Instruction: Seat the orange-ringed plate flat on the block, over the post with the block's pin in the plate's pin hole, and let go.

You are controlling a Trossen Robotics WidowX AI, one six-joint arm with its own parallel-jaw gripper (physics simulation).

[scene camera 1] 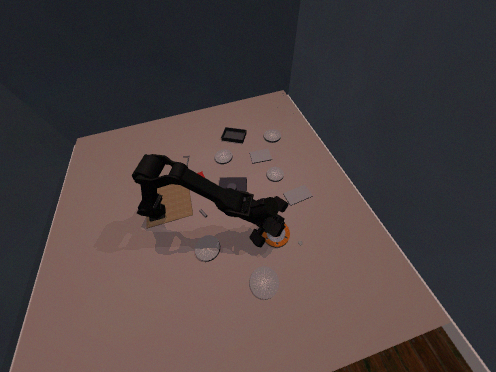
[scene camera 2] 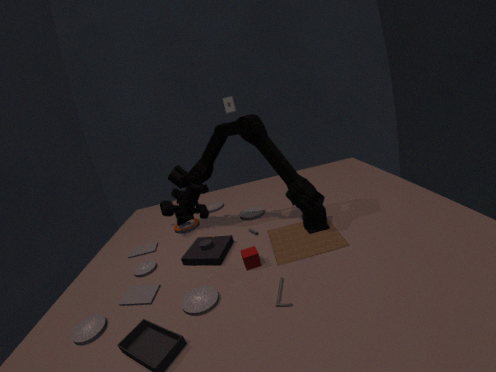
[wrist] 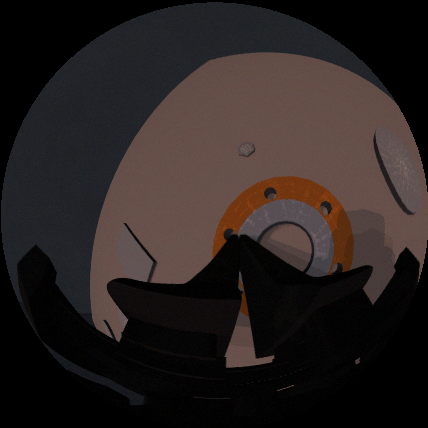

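Pixels of known places: gripper, between the fingertips: (scene camera 2: pixel 178 225) (wrist: pixel 237 240); arm's base, origin of its link: (scene camera 1: pixel 157 213) (scene camera 2: pixel 316 226).
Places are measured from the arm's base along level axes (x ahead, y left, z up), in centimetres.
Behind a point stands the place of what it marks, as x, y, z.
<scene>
The orange-ringed plate (scene camera 1: pixel 286 240) {48.3, -26.9, 1.1} (scene camera 2: pixel 179 228) {48.2, -21.1, 0.6} (wrist: pixel 300 185) {46.9, -27.5, 1.1} lies flat on the table, apart from the block, with a grey inner ring and small holes in its orange rim. The dark block (scene camera 1: pixel 241 182) {38.5, 2.8, 2.2} (scene camera 2: pixel 197 256) {36.2, 5.3, 2.1} stands nearer the middle of the table with its round post (scene camera 1: pixel 232 186) {34.1, 0.9, 3.7} (scene camera 2: pixel 206 243) {33.4, 1.5, 3.7} bare. The pin is too small to make out. My gripper (scene camera 2: pixel 185 220) {48.5, -22.0, 1.8} (wrist: pixel 237 240) {48.5, -22.0, 1.8} is shut and empty, tips pointing down over the plate's left part in the wrist view. The fingers hide part of the plate, and contact cannot be told.
A red cube (scene camera 1: pixel 201 175) {21.8, 11.1, 3.6} (scene camera 2: pixel 250 259) {20.8, 13.0, 2.7} and a wooden mat (scene camera 1: pixel 181 202) {10.6, 2.1, 0.0} (scene camera 2: pixel 307 244) {5.2, 8.3, 0.0} are near the block. A grey disc (scene camera 1: pixel 207 250) {18.8, -22.1, 1.0} (scene camera 2: pixel 252 213) {18.7, -19.1, 1.0} and a larger disc (scene camera 1: pixel 264 283) {35.9, -38.3, 0.7} (wrist: pixel 398 170) lie near the plate. A small nut (scene camera 1: pixel 300 243) {53.1, -29.2, -0.2} (wrist: pixel 246 149) {53.0, -28.9, -0.1} lies beyond it.
</scene>
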